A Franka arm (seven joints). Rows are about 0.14 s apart.
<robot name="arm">
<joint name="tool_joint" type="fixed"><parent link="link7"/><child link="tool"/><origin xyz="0 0 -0.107" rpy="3.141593 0 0"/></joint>
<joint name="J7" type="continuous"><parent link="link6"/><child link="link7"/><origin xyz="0.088 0 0" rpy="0 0 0"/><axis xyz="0 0 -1"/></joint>
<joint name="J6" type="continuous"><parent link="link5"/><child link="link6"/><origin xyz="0 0 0" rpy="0 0 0"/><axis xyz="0 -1 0"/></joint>
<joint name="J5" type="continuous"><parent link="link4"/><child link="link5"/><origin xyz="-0.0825 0 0.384" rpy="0 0 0"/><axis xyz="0 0 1"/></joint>
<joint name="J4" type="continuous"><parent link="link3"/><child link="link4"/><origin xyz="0.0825 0 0" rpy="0 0 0"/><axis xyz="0 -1 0"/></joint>
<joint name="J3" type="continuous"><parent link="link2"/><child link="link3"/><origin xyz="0 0 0.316" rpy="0 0 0"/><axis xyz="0 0 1"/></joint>
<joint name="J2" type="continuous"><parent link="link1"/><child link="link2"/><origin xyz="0 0 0" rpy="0 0 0"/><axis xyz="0 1 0"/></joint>
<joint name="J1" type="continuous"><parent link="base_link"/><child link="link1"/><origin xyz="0 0 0.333" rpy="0 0 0"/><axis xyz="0 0 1"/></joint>
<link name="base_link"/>
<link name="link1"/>
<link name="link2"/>
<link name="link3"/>
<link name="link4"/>
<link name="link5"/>
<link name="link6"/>
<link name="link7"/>
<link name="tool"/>
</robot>
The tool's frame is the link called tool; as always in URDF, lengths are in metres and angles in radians. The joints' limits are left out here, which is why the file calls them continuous.
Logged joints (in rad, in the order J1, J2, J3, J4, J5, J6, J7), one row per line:
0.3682, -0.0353, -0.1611, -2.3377, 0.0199, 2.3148, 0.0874
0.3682, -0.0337, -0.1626, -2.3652, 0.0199, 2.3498, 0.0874
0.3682, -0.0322, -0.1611, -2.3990, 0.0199, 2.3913, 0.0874
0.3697, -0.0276, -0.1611, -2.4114, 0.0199, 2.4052, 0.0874
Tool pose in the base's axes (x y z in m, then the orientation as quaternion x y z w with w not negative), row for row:
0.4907, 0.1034, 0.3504, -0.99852, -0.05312, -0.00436, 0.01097
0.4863, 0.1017, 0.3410, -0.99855, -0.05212, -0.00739, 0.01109
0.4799, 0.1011, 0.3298, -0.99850, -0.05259, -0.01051, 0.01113
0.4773, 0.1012, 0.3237, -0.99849, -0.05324, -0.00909, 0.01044
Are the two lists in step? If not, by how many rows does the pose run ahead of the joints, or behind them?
They are in step.
